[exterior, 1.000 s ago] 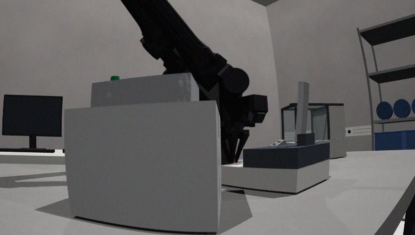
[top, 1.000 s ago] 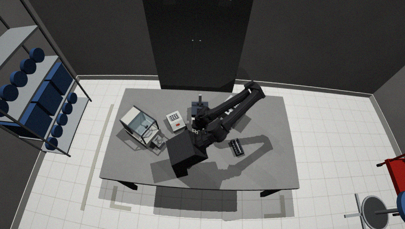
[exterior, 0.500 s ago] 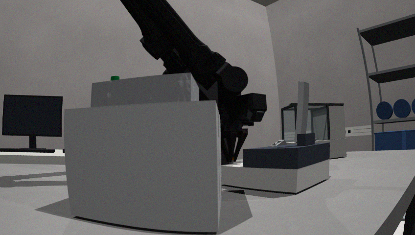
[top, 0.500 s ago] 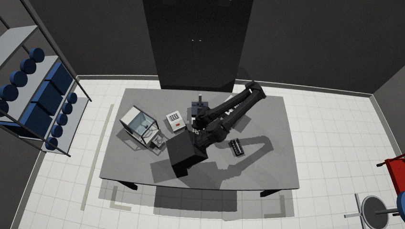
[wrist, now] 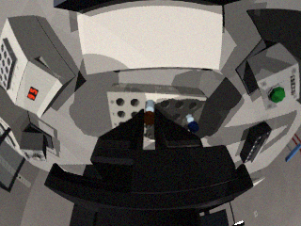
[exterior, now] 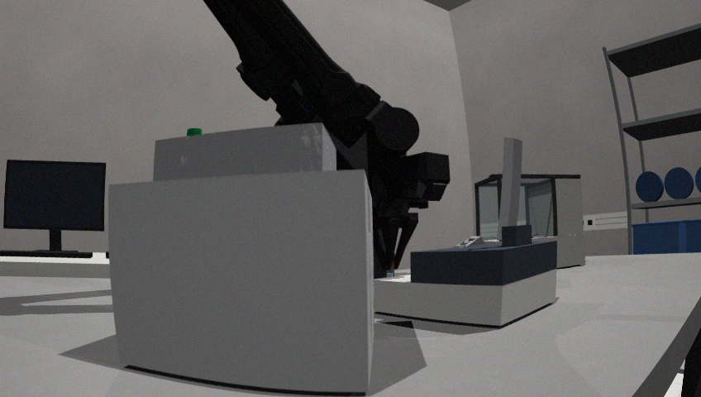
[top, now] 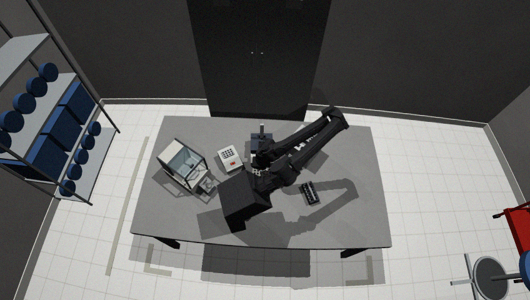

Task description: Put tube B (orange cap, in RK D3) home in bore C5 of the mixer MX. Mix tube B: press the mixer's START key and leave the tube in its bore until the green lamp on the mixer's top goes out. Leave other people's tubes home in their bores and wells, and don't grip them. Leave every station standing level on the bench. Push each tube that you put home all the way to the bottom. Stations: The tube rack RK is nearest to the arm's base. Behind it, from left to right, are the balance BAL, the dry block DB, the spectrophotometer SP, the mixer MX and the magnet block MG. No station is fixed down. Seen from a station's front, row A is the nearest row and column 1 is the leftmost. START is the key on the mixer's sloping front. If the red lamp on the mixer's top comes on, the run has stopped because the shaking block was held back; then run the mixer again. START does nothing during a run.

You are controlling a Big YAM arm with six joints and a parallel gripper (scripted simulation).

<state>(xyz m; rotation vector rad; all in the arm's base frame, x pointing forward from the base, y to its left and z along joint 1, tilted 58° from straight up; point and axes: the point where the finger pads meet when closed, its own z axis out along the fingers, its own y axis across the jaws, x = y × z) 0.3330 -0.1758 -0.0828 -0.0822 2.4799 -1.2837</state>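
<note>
Now: hand 3 cm past the tube rack RK, 1 cm to the left of it and 4 cm above it. The rest, counted from my hand: yellow-capped tube (16 cm ahead, 25 cm to the right, 10 cm above); dry block (9 cm ahead, 19 cm to the left, 3 cm below); green start key (3 cm ahead, 18 cm to the right, 1 cm above).
</note>
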